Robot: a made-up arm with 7 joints.
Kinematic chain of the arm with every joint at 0, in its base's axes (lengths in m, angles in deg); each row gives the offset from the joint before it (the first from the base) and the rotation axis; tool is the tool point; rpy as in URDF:
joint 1: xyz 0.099 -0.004 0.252 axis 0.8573 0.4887 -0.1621
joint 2: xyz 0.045 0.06 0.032 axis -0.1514 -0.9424 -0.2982
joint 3: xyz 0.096 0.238 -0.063 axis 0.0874 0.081 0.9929
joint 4: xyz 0 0.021 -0.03 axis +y
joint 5: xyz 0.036 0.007 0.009 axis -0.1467 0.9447 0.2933
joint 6: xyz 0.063 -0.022 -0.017 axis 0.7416 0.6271 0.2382
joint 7: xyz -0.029 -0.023 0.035 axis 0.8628 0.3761 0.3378
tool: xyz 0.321 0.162 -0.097 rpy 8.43 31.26 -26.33
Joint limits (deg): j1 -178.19..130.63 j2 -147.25..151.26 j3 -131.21..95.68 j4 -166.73..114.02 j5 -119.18..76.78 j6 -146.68..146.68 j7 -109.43..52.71
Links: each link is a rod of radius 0.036 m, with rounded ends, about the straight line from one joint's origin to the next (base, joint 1, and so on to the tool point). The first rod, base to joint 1, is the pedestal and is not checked.
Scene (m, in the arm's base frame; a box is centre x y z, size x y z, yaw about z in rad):
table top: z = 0
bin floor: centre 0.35 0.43 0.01 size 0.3 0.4 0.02 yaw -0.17
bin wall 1: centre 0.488 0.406 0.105 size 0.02 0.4 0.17 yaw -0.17
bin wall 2: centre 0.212 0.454 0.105 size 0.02 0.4 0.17 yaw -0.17
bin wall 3: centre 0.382 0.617 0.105 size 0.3 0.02 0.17 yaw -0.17
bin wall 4: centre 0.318 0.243 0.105 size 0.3 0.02 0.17 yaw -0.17
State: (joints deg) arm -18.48 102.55 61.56 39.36 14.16 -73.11 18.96
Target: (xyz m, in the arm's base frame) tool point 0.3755 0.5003 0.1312
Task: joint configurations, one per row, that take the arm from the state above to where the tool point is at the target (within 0.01 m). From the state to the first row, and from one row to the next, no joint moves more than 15 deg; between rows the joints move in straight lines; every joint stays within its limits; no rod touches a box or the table.
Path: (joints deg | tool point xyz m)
1: -5.31 98.69 61.19 35.70 16.60 -66.17 21.80 | 0.7030 0.3837 0.4537
2: 7.86 94.84 60.81 32.03 19.05 -59.22 24.63 | 0.7376 0.3384 0.4036
3: 21.03 90.98 60.44 28.37 21.49 -52.28 27.47 | 0.7526 0.3158 0.3493
4: 34.21 87.12 60.06 24.70 23.93 -45.34 30.30 | 0.7511 0.3135 0.3040
5: 47.38 83.26 59.69 21.04 26.37 -38.39 33.14 | 0.7386 0.3252 0.2771
6: 60.55 79.41 59.31 17.37 28.82 -31.45 35.97 | 0.7216 0.3410 0.2738
7: 64.12 72.69 71.44 17.34 28.56 -32.74 41.55 | 0.6198 0.4295 0.2708
8: 67.68 65.97 83.56 17.31 28.30 -34.03 47.13 | 0.5004 0.4845 0.2910
9: 71.25 59.26 95.68 17.28 28.04 -35.32 52.71 | 0.3755 0.5003 0.3259
10: 56.44 60.89 95.68 20.59 26.57 -40.35 52.71 | 0.3679 0.5135 0.2264
11: 41.63 62.52 95.68 23.91 25.09 -45.39 52.71 | 0.3755 0.5003 0.1312

